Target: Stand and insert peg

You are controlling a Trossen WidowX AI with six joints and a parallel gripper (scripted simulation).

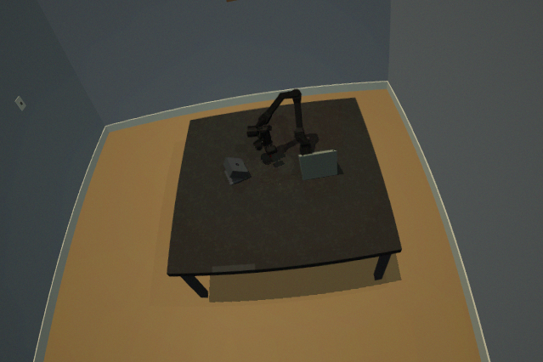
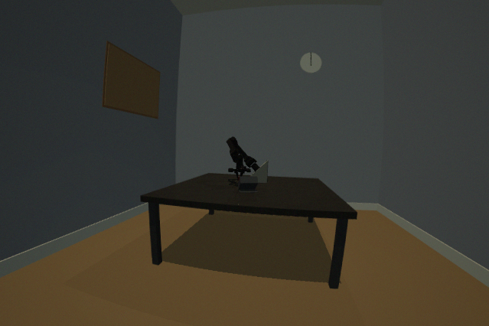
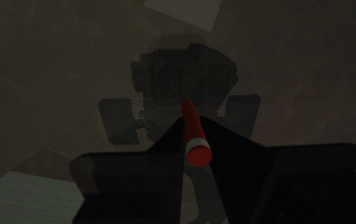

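My gripper tip is 210 mm short of the grey sloped panel, 100 mm to the right of it and 20 mm below it. Round my gripper tip: peg (20 mm above).
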